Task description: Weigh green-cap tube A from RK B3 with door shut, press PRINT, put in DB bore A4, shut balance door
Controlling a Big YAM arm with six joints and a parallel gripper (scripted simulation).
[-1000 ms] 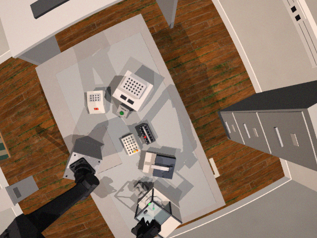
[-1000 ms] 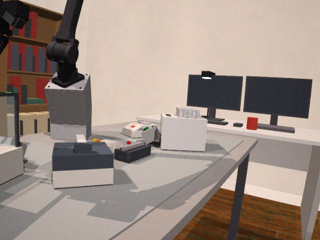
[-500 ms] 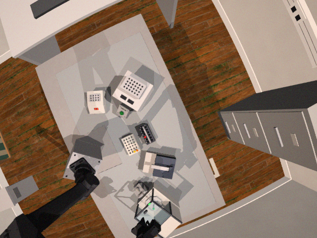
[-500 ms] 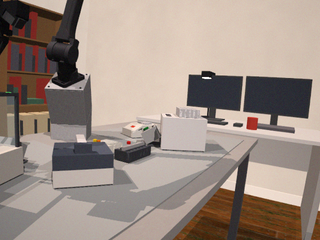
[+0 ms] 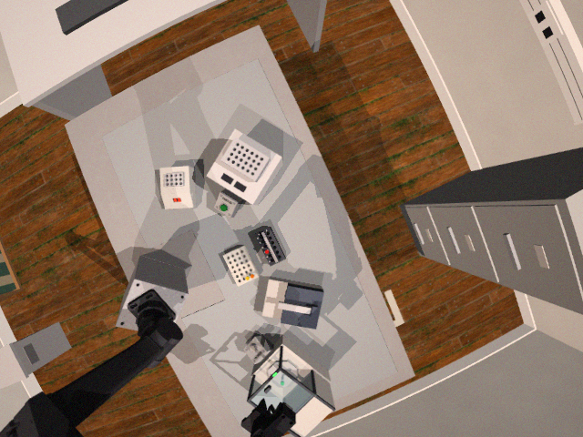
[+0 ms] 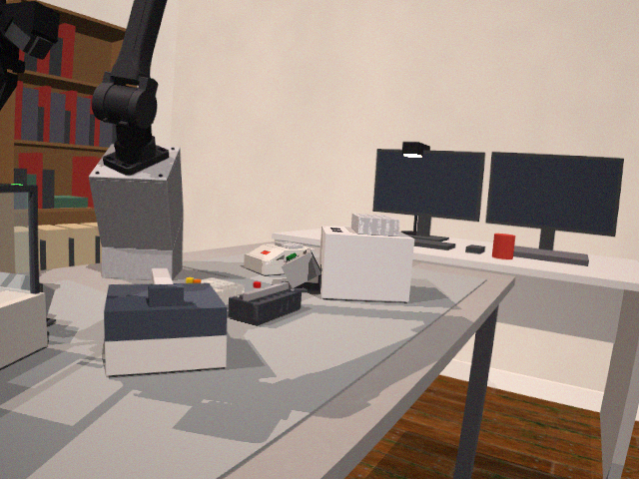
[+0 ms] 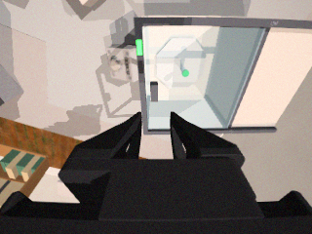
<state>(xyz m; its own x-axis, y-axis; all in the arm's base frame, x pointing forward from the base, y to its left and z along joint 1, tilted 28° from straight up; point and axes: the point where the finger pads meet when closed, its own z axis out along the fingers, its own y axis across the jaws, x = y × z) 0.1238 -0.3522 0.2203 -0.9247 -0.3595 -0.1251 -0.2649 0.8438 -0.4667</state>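
Now: hand 7 cm above the tinted glass pane, 3 cm to the left of it and 1 cm short of it. Also, from my hand: spectrophotometer 22 cm below, 19 cm ahead, 15 cm to the left; then white print key 21 cm below, 9 cm to the left, 3 cm behind; then pale pan 20 cm below, 5 cm to the right, 2 cm ahead.
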